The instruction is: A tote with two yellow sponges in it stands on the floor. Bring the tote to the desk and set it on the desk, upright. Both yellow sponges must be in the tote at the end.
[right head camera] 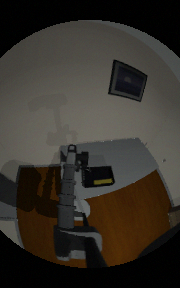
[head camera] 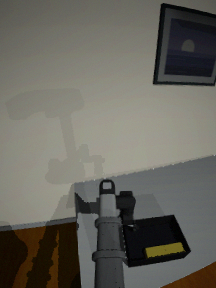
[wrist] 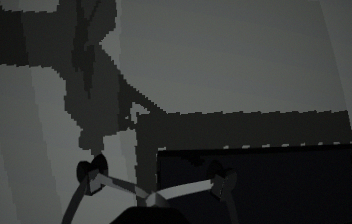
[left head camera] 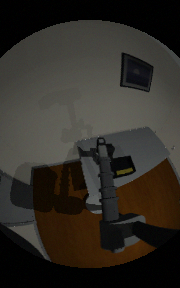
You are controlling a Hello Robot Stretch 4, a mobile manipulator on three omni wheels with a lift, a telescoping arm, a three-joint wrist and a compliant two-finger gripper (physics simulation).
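Seen in the pictures: gripper, fingertip midpoint: [right head camera: 83, 170] [head camera: 123, 229] [wrist: 158, 170]; robot's base, origin of the base link: [right head camera: 77, 208] [left head camera: 97, 201].
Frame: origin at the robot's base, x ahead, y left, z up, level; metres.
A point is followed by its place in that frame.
The black tote [head camera: 150, 232] {x 0.443, y -0.250, z 0.695 m} [left head camera: 125, 163] {x 0.434, y -0.348, z 0.695 m} [right head camera: 97, 173] {x 0.439, y -0.249, z 0.695 m} [wrist: 260, 185] {x 0.431, y -0.229, z 0.695 m} stands upright on the pale grey desk [head camera: 190, 200] {x 0.641, y -0.608, z 0.692 m} [left head camera: 145, 145] {x 0.673, y -0.810, z 0.692 m} [right head camera: 125, 155] {x 0.700, y -0.703, z 0.692 m} [wrist: 225, 60] {x 0.608, y -0.178, z 0.692 m}. Yellow sponge material [head camera: 164, 250] [left head camera: 125, 171] {x 0.320, y -0.300, z 0.738 m} [right head camera: 103, 182] {x 0.314, y -0.296, z 0.737 m} lies inside along the near wall; I cannot tell whether it is one sponge or both. My gripper [head camera: 131, 226] [wrist: 158, 170] {x 0.454, y -0.088, z 0.734 m} is open at the tote's left edge. In the wrist view one fingertip is left of the tote and the other overlaps its dark inside. The sponges do not show in the wrist view.
The arm [head camera: 108, 240] {x 0.242, y -0.001, z 1.147 m} [left head camera: 107, 190] {x 0.122, y 0.004, z 1.154 m} [right head camera: 67, 195] {x 0.133, y -0.012, z 1.162 m} reaches over the desk left of the tote. The wall [head camera: 75, 60] {x 0.950, y 0.163, z 1.556 m} rises behind the desk, with a framed picture [head camera: 187, 47] {x 1.057, y -0.531, z 1.649 m} at the right. Brown wooden floor [left head camera: 145, 200] {x -0.229, y -1.003, z -0.028 m} [right head camera: 125, 215] {x -0.271, y -0.898, z -0.028 m} lies in front of the desk.
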